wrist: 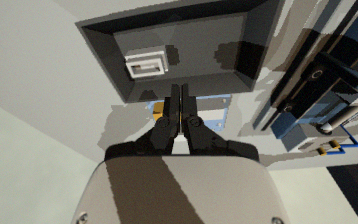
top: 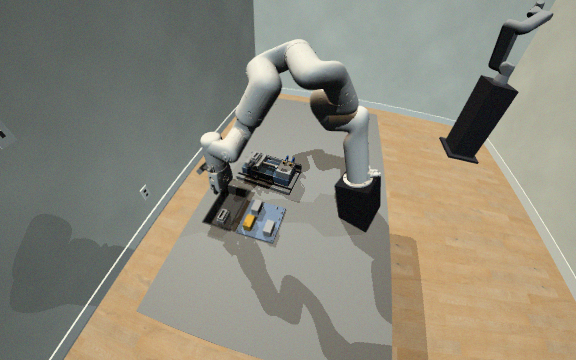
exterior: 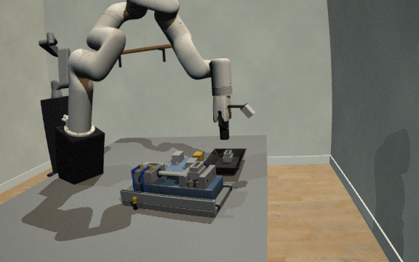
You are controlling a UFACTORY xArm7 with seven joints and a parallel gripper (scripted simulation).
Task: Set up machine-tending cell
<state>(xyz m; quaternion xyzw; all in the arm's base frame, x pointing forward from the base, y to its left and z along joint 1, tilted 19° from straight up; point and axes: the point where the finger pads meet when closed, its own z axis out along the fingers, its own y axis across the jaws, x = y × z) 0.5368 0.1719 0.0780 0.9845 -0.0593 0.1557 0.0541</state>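
Now: the white screw rod 28 cm to the right of my hand, 13 cm behind it and 6 cm below it. Round my hand: brass blank: 12 cm behind, 11 cm below, 5 cm to the left; then vise: 28 cm to the right, 11 cm behind, 9 cm below.
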